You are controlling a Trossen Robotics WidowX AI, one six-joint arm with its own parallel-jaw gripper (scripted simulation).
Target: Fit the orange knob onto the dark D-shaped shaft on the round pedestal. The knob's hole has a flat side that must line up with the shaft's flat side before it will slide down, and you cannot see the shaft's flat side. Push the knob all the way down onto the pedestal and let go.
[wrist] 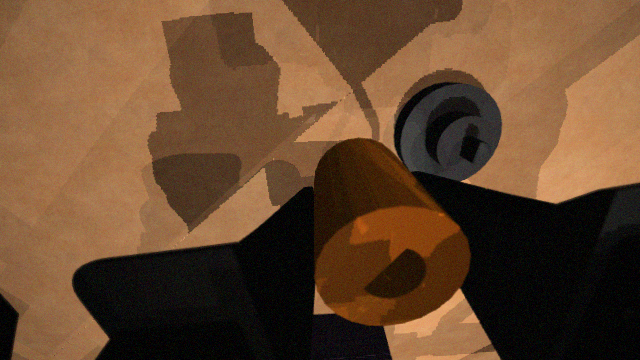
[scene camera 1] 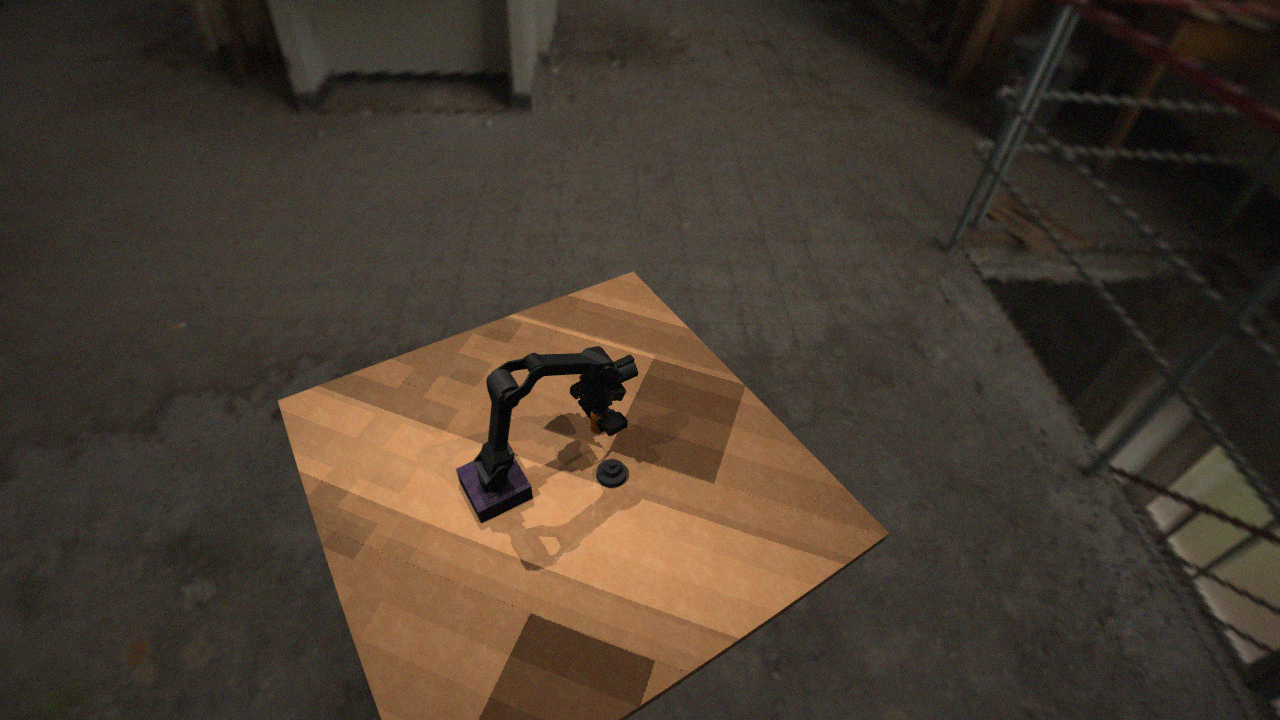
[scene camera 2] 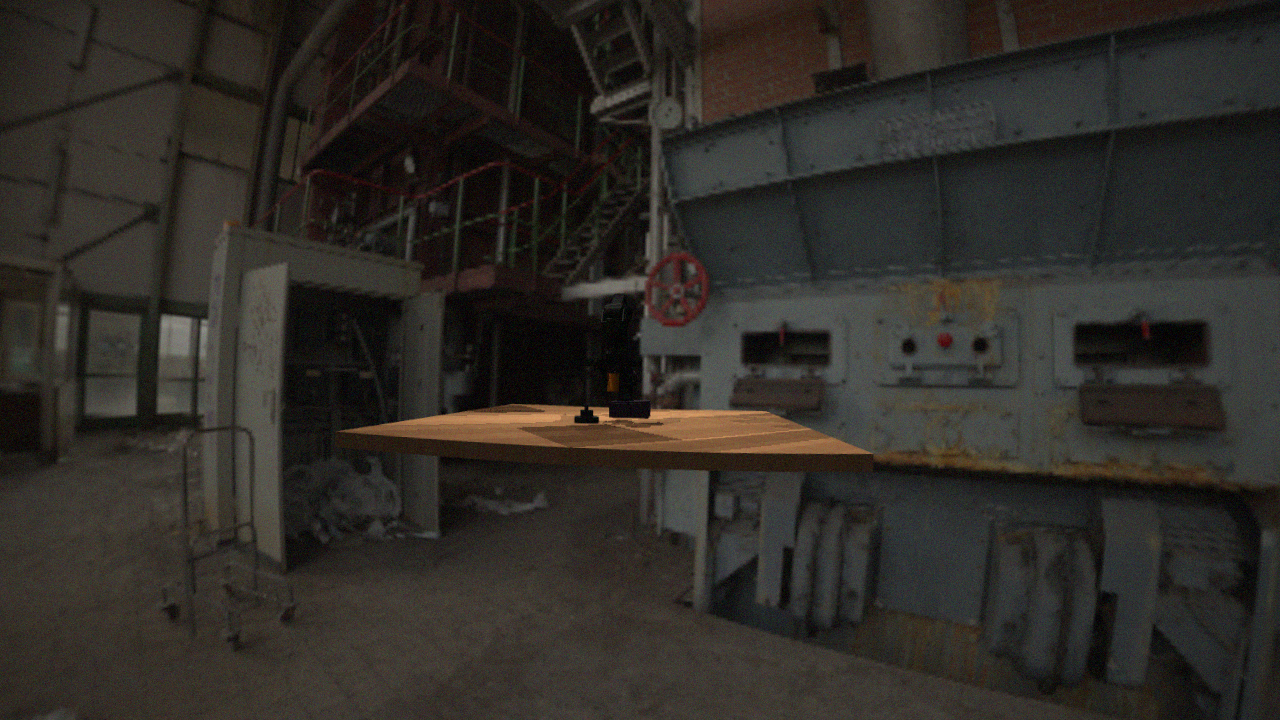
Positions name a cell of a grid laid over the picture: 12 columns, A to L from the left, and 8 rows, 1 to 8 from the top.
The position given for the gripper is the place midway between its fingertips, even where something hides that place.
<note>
The gripper (scene camera 1: F5) holds an orange knob (wrist: H6). Further things: a pedestal (wrist: I3).
The gripper also shows in the wrist view (wrist: G5) and in scene camera 2 (scene camera 2: F5).
</note>
